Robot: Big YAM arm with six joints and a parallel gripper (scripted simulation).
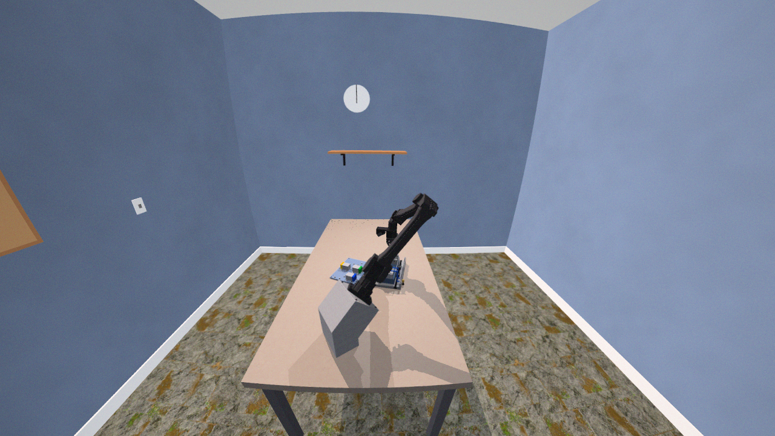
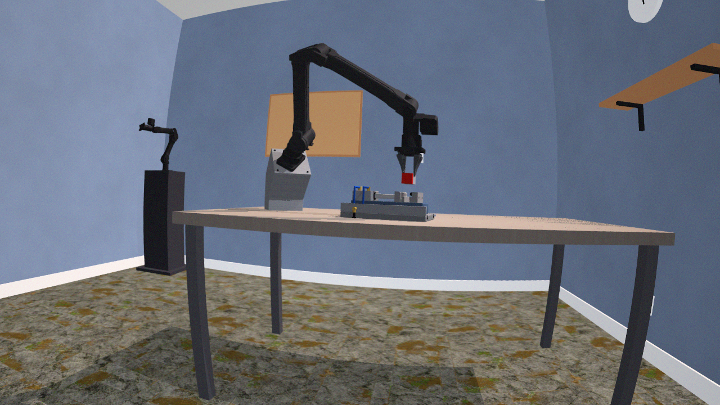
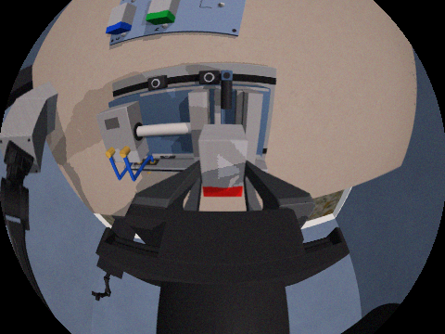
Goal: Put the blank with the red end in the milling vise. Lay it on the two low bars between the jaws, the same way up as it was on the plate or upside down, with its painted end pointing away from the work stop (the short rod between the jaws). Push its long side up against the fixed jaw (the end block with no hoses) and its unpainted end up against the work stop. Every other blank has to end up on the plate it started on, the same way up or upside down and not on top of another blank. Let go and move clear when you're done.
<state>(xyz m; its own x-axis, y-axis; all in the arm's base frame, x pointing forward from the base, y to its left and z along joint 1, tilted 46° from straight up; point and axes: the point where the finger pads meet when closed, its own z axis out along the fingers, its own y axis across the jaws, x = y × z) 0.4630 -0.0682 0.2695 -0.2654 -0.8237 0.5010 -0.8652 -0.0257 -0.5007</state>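
Now: the work stop 2 cm ahead of my hand, 5 cm to the left of it and 7 cm below it. Also, from my hand: green-ended blank 3 cm behind, 24 cm to the left, 14 cm below; then blue plate 1 cm behind, 28 cm to the left, 16 cm below; then vise 6 cm behind, 3 cm to the left, 12 cm below.
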